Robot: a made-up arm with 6 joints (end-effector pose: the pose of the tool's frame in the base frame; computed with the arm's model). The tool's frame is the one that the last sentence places.
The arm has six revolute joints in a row. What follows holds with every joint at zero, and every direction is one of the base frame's. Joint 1 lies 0.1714 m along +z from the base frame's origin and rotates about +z. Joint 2 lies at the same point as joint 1 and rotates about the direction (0.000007, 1, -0.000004). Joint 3 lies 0.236 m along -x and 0.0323 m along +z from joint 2 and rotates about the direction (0.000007, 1, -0.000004). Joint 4 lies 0.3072 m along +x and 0.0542 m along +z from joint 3 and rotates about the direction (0.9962, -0.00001, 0.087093). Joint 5 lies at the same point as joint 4 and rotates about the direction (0.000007, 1, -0.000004). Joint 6 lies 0.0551 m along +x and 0.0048 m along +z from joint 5 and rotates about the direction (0.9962, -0.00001, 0.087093). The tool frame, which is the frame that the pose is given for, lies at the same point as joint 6; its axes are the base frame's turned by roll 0, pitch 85 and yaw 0 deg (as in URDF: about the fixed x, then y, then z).
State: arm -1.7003 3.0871 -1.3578 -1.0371 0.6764 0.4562
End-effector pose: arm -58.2 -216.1 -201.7 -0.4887 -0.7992 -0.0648 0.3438
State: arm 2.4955 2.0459 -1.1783 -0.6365 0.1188 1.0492
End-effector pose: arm -326.6 251.2 124.8 -0.8042 0.4863 0.3342 0.0720
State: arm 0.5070 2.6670 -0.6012 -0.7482 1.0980 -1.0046
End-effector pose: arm 89.1 11.2 -54.3 0.7161 -0.2585 -0.0369 0.6473
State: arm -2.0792 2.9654 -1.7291 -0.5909 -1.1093 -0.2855
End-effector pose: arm -189.0 -395.7 -97.1 0.3679 0.6447 -0.5763 0.3419
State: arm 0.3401 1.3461 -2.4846 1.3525 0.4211 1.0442
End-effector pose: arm 68.1 47.5 756.1 0.0782 0.2818 0.9432 0.1578
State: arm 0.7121 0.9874 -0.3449 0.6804 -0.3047 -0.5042
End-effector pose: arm 178.7 140.4 228.6 -0.1687 0.7899 0.1755 0.5629
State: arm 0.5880 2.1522 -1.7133 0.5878 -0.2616 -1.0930
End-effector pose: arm 430.4 277.4 262.2 -0.3549 0.6629 -0.0321 0.6585
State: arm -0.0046 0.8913 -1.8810 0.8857 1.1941 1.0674
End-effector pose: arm 38.6 39.7 664.3 0.2185 0.6556 0.6512 0.3136
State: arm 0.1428 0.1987 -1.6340 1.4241 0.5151 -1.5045
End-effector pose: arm -232.4 -6.2 609.2 -0.2571 0.0321 0.0362 0.9652
